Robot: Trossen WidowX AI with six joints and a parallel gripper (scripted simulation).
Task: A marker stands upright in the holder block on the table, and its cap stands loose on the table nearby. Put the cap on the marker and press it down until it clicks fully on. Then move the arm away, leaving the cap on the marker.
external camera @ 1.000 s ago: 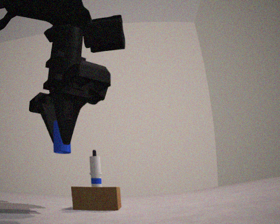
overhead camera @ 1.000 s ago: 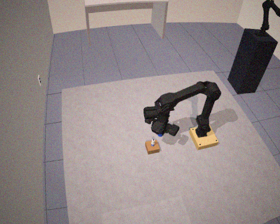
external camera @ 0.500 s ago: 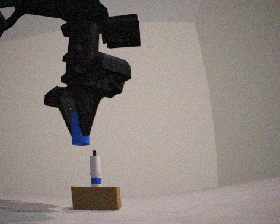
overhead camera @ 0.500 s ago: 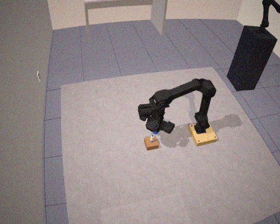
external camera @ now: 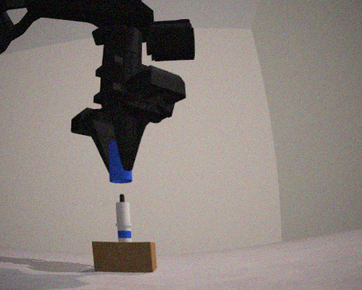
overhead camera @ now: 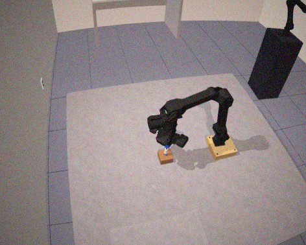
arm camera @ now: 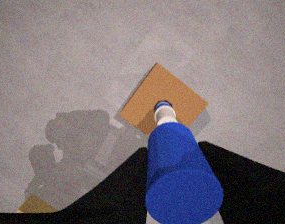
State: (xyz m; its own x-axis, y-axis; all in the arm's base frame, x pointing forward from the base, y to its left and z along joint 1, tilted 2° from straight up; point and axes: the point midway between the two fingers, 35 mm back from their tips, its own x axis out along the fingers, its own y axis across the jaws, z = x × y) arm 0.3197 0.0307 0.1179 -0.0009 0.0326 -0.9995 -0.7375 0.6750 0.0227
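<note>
The brown holder block is 11 cm below my gripper tip. Round my gripper tip: blue cap (1 cm above).
</note>
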